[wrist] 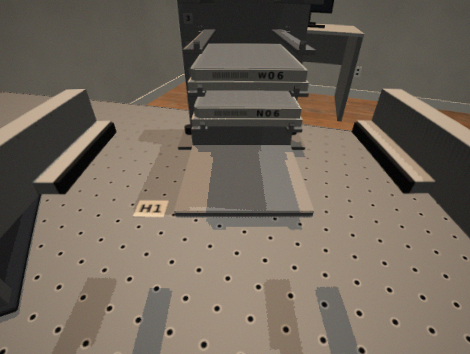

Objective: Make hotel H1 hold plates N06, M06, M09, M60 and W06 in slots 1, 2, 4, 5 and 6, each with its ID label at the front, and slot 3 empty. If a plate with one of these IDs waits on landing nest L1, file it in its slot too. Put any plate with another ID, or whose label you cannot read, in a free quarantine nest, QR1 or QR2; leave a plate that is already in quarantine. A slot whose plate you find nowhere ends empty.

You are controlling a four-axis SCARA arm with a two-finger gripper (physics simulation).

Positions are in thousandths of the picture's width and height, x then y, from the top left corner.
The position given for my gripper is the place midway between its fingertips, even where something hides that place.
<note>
In view: my gripper (499,306) and a hotel base (469,510).
</note>
